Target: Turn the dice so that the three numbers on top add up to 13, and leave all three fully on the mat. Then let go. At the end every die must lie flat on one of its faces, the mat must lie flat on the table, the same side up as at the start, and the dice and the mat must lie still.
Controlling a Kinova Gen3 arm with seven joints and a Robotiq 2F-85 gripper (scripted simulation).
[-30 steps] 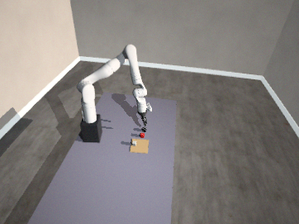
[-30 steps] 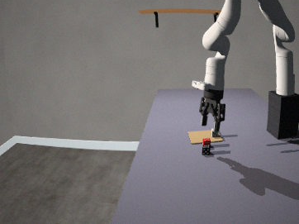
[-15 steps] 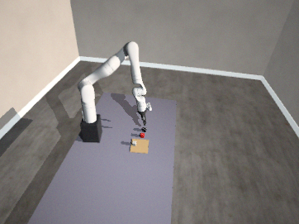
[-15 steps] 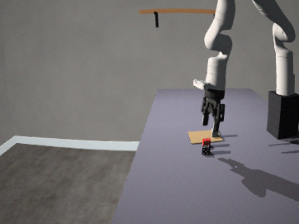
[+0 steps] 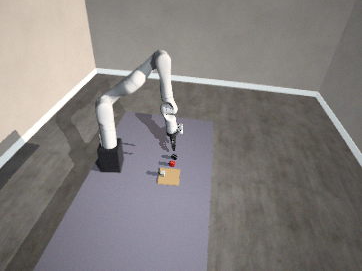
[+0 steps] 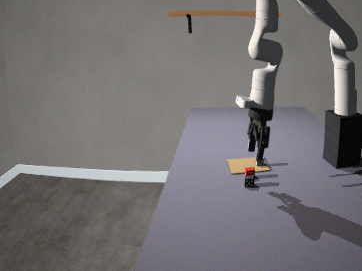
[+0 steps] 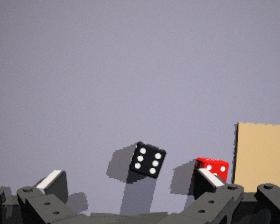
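Right now the black die is 10 cm below my hand, 1 cm to the right of it and 1 cm ahead of it. From my hand the other things lie so: tan mat 19 cm to the right, 11 cm below, 1 cm ahead; then red die 10 cm below, 8 cm to the right, 1 cm ahead; then white die 19 cm to the right, 9 cm below, 4 cm behind.
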